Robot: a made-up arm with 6 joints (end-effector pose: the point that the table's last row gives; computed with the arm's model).
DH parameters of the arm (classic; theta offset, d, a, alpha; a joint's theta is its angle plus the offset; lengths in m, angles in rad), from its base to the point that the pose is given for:
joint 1: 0 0.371 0 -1.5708
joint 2: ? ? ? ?
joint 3: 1.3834 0 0.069 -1.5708
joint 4: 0 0.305 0 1.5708
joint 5: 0 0 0.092 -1.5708
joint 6: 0 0.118 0 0
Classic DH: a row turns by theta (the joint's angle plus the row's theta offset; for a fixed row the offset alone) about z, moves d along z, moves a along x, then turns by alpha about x.
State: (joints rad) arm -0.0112 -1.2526 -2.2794 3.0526 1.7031 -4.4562
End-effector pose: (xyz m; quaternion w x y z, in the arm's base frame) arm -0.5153 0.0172 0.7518 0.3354 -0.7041 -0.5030 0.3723
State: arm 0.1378 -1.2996 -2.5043 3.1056 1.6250 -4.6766
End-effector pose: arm -0.5790 -0.0758 0.6561 0.2786 -0.6160 -0.6699 0.3069
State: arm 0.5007 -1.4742 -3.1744 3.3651 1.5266 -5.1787
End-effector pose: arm -0.5309 -0.3193 0.2772 0.0429 0.2940 0.9478 -0.1161
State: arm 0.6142 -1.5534 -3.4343 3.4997 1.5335 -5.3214
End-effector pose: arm -0.4252 -0.3490 0.1360 0.2071 0.1963 0.9575 -0.0413
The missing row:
joint 2: -1.3834 0 0.2148 0
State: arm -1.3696 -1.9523 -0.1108 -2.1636 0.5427 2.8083
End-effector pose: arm 0.0467 -0.1548 0.5960 0.4271 0.0344 -0.4115 0.8044
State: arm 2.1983 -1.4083 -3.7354 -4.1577 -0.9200 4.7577
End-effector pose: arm 0.3856 -0.3150 0.3267 0.7245 0.2923 0.5924 0.1969
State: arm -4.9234 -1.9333 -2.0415 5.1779 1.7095 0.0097
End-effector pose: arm 0.0085 -0.5131 0.5810 0.3675 -0.5954 0.1659 -0.6949
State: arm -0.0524 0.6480 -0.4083 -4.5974 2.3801 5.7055
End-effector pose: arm 0.1831 0.1376 0.2197 0.8219 -0.2588 0.3015 0.4082
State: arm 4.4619 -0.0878 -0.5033 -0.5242 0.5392 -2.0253
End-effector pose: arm -0.0765 -0.3361 0.2555 0.0244 -0.9382 -0.3160 0.1389
